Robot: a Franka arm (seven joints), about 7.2 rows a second.
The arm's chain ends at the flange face. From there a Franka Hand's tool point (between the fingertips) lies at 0.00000 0.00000 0.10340 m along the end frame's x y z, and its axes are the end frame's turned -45 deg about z.
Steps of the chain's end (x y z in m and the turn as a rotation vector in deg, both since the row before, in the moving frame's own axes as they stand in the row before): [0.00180 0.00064 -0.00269 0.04 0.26 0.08]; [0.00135 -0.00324 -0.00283 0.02 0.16 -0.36]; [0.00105 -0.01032 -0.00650 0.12 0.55 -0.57]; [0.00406 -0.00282 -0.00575 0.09 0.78 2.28]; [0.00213 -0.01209 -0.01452 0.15 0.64 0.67]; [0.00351 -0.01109 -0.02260 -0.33 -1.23 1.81]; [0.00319 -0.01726 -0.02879 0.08 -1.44 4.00]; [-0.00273 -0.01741 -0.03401 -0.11 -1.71 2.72]
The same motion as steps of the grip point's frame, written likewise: [0.00120 0.00201 -0.00269 -0.16 0.21 0.08]; [0.00348 -0.00116 -0.00283 -0.10 0.13 -0.36]; [0.00890 -0.00601 -0.00650 -0.30 0.47 -0.57]; [0.00596 0.00178 -0.00576 -0.49 0.62 2.28]; [0.01106 -0.00641 -0.01453 -0.35 0.56 0.67]; [0.00835 -0.00654 -0.02263 0.64 -1.10 1.81]; [0.01279 -0.01195 -0.02882 1.07 -0.96 4.00]; [0.00811 -0.01634 -0.03406 1.13 -1.29 2.72]
